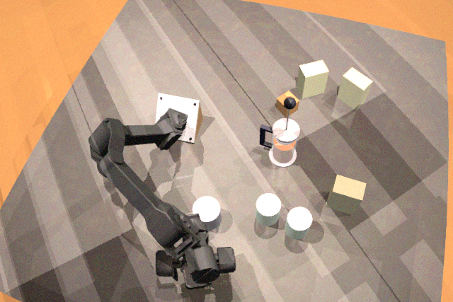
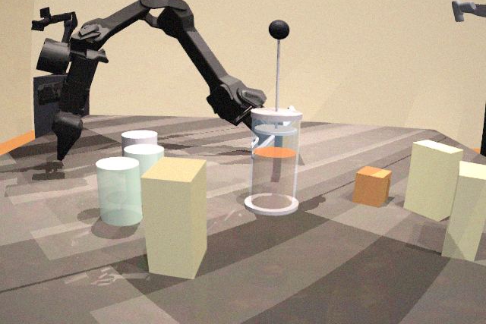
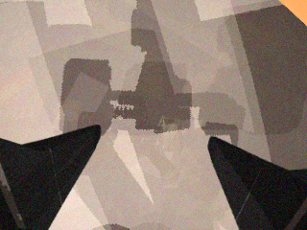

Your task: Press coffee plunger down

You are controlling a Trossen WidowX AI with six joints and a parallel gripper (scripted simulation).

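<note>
Now: the coffee press 7 cm ahead of my gripper tip, 43 cm to the left of it and 10 cm above it. From my gripper tip the other things lie so: orange cube 4 cm ahead, 60 cm to the left, 1 cm below.
</note>
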